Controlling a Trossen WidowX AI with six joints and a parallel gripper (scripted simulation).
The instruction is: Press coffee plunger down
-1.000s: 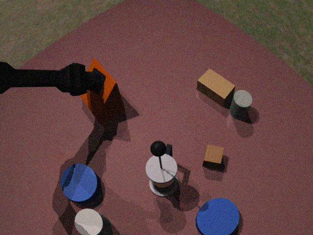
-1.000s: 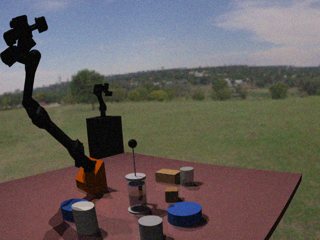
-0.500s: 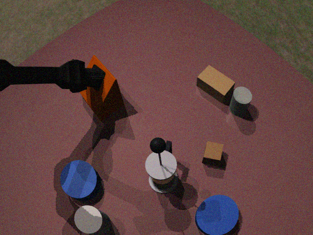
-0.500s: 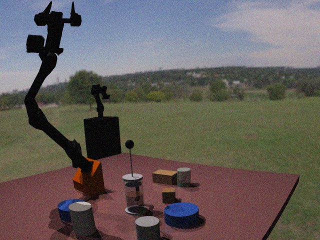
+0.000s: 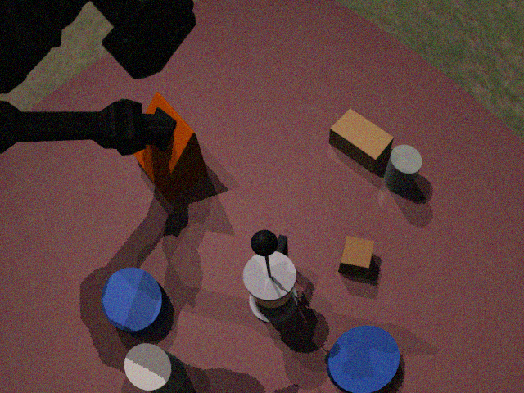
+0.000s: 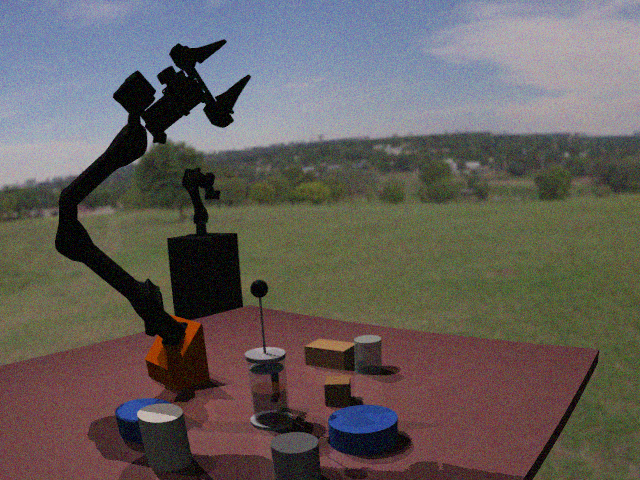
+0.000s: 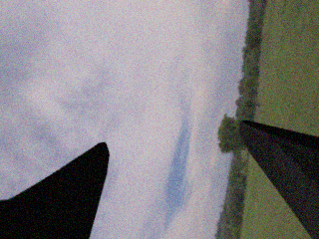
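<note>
Now: gripper tip 55 cm above the coffee press, 2 cm to the right of it and 1 cm short of it. Also, from my gripper tip: small tan cube 66 cm below, 16 cm to the left, 8 cm ahead; then pale cylinder 64 cm below, 23 cm to the right, 1 cm behind.
</note>
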